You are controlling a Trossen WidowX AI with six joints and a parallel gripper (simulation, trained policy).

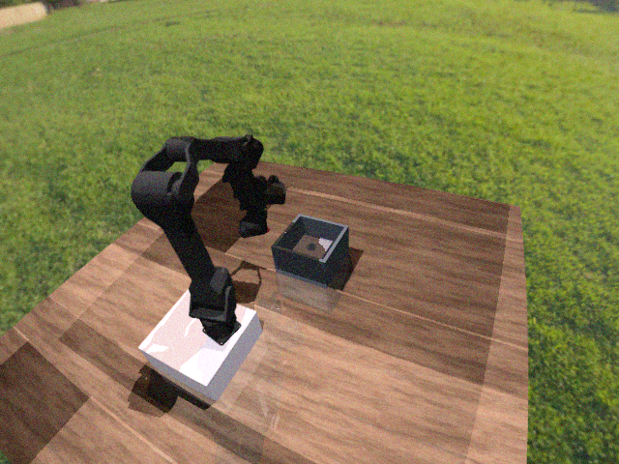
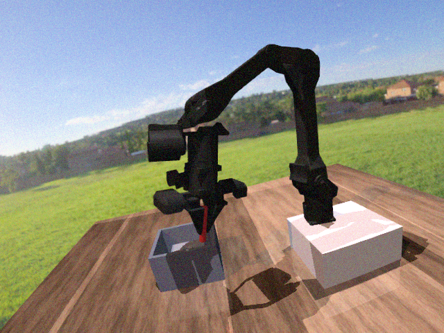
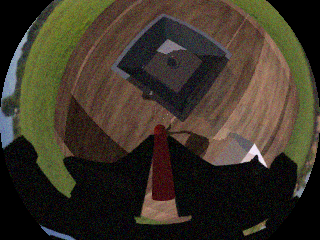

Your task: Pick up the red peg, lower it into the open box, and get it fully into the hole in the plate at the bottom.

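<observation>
Right now my gripper tip is 100 mm above the pale plate, 90 mm to the left of it and 80 mm short of it. From my gripper tip the other things lie so: red peg: 20 mm above, 10 mm behind; then grey box: 120 mm below, 90 mm to the right, 80 mm ahead.
</observation>
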